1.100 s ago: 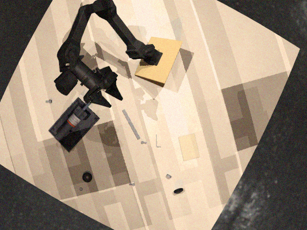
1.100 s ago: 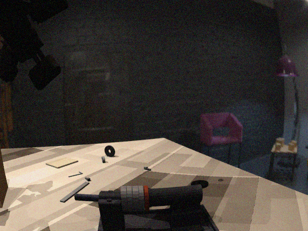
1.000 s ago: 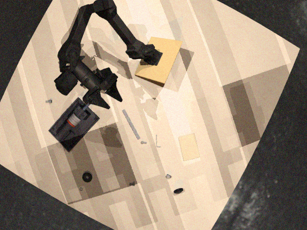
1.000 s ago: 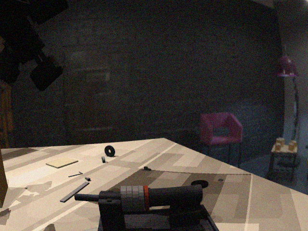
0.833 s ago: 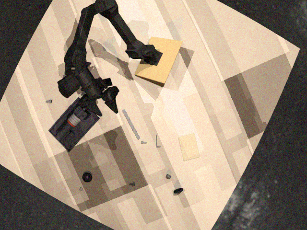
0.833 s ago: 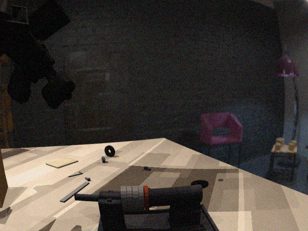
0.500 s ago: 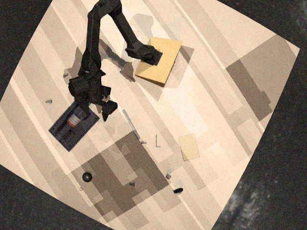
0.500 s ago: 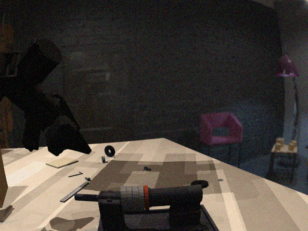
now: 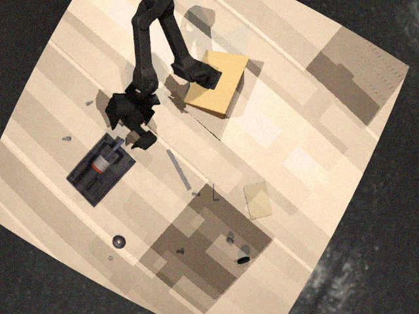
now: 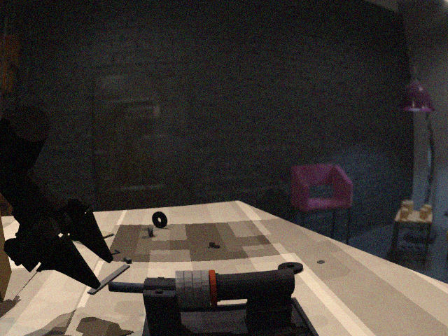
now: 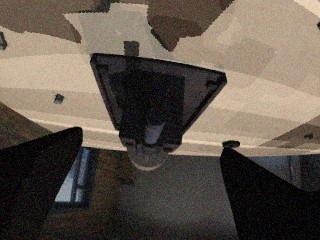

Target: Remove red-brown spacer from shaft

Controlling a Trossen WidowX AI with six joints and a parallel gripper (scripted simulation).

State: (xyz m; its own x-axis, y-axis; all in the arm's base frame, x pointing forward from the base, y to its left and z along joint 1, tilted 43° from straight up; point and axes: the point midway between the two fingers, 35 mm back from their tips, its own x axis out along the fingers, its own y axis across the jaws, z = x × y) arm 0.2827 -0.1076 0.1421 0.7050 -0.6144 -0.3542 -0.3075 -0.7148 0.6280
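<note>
Now: the grey-blue shaft 90 mm ahead of my gripper tip, 30 mm to the right of it and 20 mm below it. Also, from my gripper tip: grey flat bar (210 mm to the left, 100 mm below, 20 mm ahead); then thin pin (360 mm to the left, 100 mm below, 50 mm ahead); then red-brown spacer (130 mm ahead, 40 mm to the right, 20 mm below).
</note>
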